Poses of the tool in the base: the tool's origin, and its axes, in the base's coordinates. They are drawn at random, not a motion.
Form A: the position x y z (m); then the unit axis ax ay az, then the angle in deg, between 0 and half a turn.
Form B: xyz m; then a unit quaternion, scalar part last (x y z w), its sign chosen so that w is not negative. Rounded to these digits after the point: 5 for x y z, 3 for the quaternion.
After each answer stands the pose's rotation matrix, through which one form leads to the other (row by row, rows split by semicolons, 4 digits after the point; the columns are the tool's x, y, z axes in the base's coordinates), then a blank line. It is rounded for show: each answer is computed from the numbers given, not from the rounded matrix.
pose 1, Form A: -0.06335, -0.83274, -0.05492, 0.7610, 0.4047, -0.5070, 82.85
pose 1, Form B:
-0.06335, -0.83274, -0.05492, 0.504, 0.268, -0.335, 0.750
0.6315 0.7727 0.0637; -0.2334 0.2679 -0.9348; -0.7394 0.5754 0.3495

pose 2, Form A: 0.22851, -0.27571, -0.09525, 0.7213, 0.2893, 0.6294, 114.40
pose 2, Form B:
0.22851, -0.27571, -0.09525, 0.606, 0.243, 0.529, 0.542
0.3220 -0.2783 0.9049; 0.8680 -0.2948 -0.3996; 0.3780 0.9141 0.1466

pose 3, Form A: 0.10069, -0.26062, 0.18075, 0.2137, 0.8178, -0.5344, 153.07
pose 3, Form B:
0.10069, -0.26062, 0.18075, 0.208, 0.795, -0.520, 0.233
-0.8052 0.5726 0.1544; 0.0885 0.3734 -0.9234; -0.5864 -0.7299 -0.3514

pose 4, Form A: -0.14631, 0.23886, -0.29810, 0.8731, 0.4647, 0.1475, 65.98
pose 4, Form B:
-0.14631, 0.23886, -0.29810, 0.475, 0.253, 0.080, 0.839
0.8591 0.1058 0.5008; 0.3753 0.5351 -0.7568; -0.3481 0.8381 0.4200

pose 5, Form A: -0.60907, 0.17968, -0.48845, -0.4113, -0.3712, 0.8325, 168.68
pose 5, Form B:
-0.60907, 0.17968, -0.48845, -0.409, -0.369, 0.828, 0.099
-0.6455 0.1390 -0.7510; 0.4658 -0.7077 -0.5313; -0.6053 -0.6928 0.3921

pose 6, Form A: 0.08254, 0.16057, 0.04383, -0.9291, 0.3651, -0.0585, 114.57
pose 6, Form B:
0.08254, 0.16057, 0.04383, -0.782, 0.307, -0.049, 0.540
0.8064 -0.4271 0.4090; -0.5335 -0.2271 0.8148; -0.2551 -0.8752 -0.4110

